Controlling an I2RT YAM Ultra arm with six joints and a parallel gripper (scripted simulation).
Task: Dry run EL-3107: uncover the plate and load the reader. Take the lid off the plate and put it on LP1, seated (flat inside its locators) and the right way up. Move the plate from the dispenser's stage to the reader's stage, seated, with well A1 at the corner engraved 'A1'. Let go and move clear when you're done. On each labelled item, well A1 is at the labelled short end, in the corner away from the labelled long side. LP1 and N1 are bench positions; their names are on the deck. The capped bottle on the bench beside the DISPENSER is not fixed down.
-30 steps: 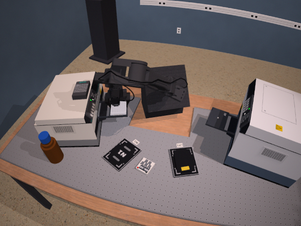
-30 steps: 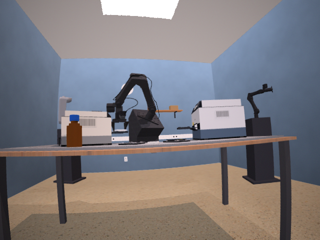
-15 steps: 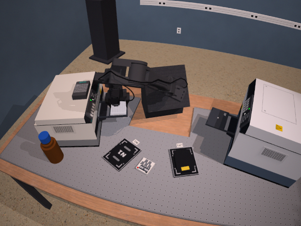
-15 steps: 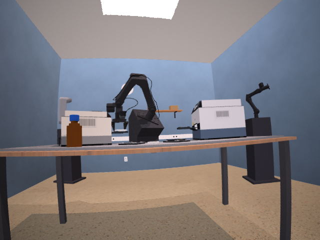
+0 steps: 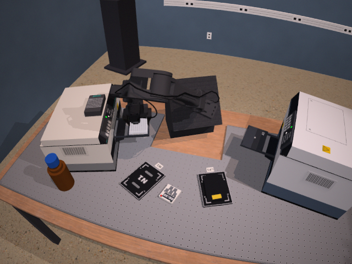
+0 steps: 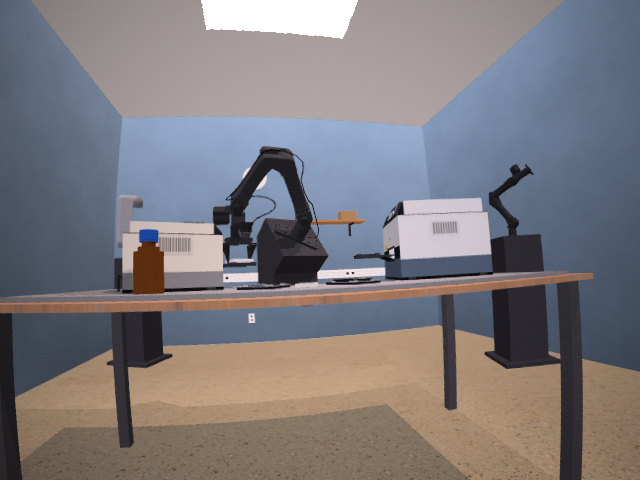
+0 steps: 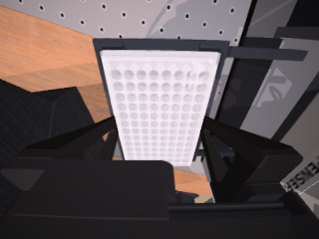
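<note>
The white well plate is right at my hand. The rest, counted from my hand: LP1 tag (380 mm to the left, 100 mm below, 10 mm behind); then brown capped bottle (410 mm ahead, 120 mm to the right, 10 mm above); then lid (440 mm to the left, 90 mm below, 70 mm ahead).
</note>
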